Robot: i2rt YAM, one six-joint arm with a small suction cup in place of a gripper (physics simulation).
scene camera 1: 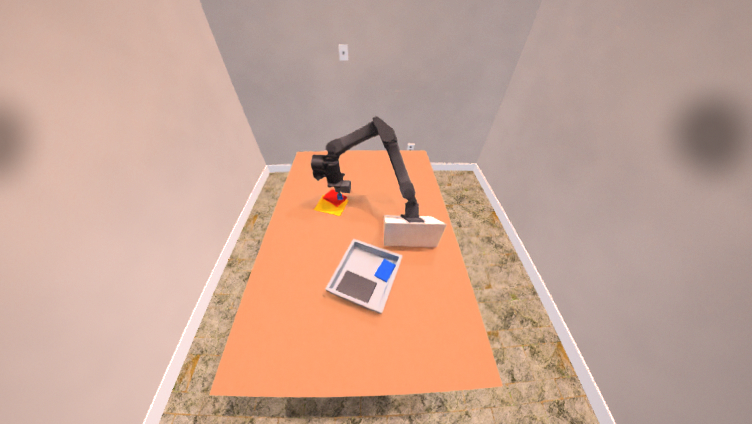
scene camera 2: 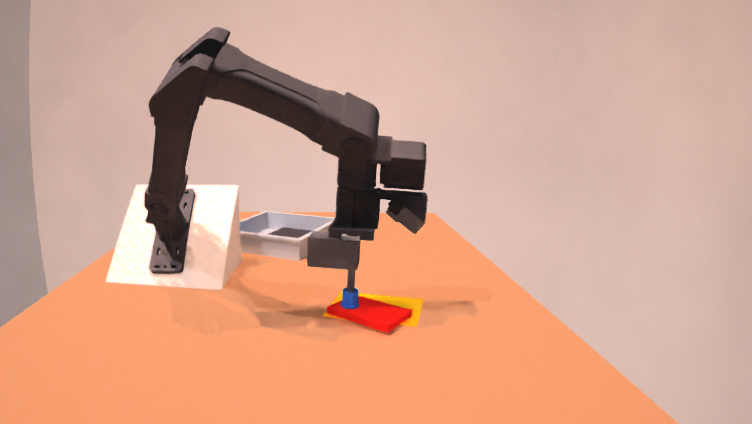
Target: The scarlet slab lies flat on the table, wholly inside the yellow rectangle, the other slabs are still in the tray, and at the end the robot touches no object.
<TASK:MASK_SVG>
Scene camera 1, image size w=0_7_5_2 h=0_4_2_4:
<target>dark slab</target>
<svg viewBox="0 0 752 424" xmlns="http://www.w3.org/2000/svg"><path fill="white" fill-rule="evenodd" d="M346 270L335 290L368 304L377 282Z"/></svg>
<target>grey tray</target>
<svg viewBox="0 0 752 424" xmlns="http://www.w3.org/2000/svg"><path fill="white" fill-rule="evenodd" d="M353 239L325 290L380 314L383 312L403 255ZM346 270L377 282L368 304L335 290ZM384 259L396 265L387 282L374 276Z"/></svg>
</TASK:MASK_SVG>
